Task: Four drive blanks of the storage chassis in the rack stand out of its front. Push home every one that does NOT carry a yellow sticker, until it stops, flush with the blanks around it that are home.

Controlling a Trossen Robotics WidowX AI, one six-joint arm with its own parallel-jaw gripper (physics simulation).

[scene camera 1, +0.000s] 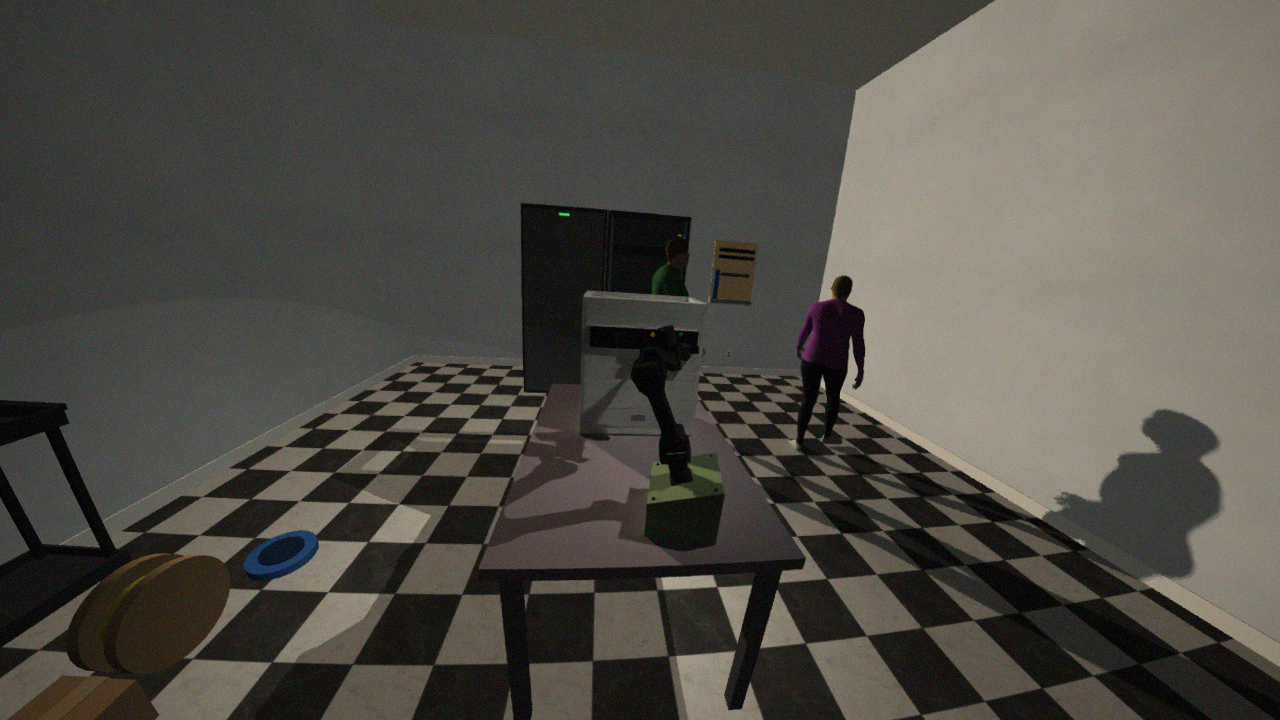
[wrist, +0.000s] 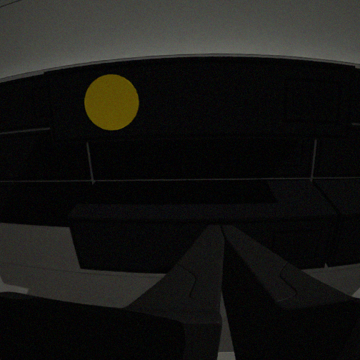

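Pixels of known places: arm's base at its link origin: (scene camera 1: 680, 477).
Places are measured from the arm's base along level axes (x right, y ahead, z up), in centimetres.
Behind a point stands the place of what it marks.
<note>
The storage chassis (scene camera 1: 617, 337) {z 30.9, x -24.8, y 45.7 cm} is a dark band in the white rack (scene camera 1: 640, 394) {z 6.2, x -13.8, y 48.4 cm}. In the wrist view, an upper blank (wrist: 210, 100) with a round yellow sticker (wrist: 111, 102) stands out of the front. Below it a lower blank (wrist: 125, 245) also stands out, its top face showing; no sticker shows on its visible part, and the fingers hide some of its front. A neighbouring lower blank (wrist: 347, 240) at the right edge also shows a top face. My gripper (wrist: 218, 237) is shut and empty, its tips over the lower blank's upper front edge, right of its middle. Contact cannot be told.
The arm's green base block (scene camera 1: 684, 510) {z -3.3, x 0.5, y -10.5 cm} stands on the table (scene camera 1: 572, 528) {z -13.7, x -30.4, y -9.3 cm} in front of the rack. A person in purple (scene camera 1: 829, 331) is right of the table; a person in green (scene camera 1: 666, 279) is behind the rack. Dark cabinets (scene camera 1: 563, 295) stand at the back wall.
</note>
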